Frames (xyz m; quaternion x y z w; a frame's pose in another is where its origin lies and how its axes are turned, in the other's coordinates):
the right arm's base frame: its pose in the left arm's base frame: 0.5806 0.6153 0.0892 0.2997 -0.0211 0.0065 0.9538
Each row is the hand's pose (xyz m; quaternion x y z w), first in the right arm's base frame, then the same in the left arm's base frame.
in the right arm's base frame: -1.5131 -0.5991 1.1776 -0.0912 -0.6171 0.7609 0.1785
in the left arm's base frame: -0.9588 -0.5493 0.6451 -0.0455 -0.8210 0.5400 0.1796
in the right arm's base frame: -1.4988 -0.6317 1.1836 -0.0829 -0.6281 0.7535 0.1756
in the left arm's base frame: -0.9439 -0.5795 0.6320 -0.0383 -0.8291 0.5298 0.1742
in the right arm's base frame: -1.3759 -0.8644 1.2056 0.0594 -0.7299 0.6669 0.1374
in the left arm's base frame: -0.8161 -0.7830 0.5225 0.0885 -0.8986 0.4195 0.0935
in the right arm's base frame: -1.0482 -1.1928 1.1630 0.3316 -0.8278 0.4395 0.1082
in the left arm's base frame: -0.4790 -1.0281 0.3144 -0.3448 0.9213 -0.1788 0.0165
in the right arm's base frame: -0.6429 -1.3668 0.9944 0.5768 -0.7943 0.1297 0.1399
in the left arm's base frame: -0.0636 -1.0745 0.0947 -0.5945 0.7957 0.1013 0.0570
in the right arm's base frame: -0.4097 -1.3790 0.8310 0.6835 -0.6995 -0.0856 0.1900
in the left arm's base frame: 0.1756 -0.9911 -0.0359 -0.7152 0.6411 0.2756 0.0378
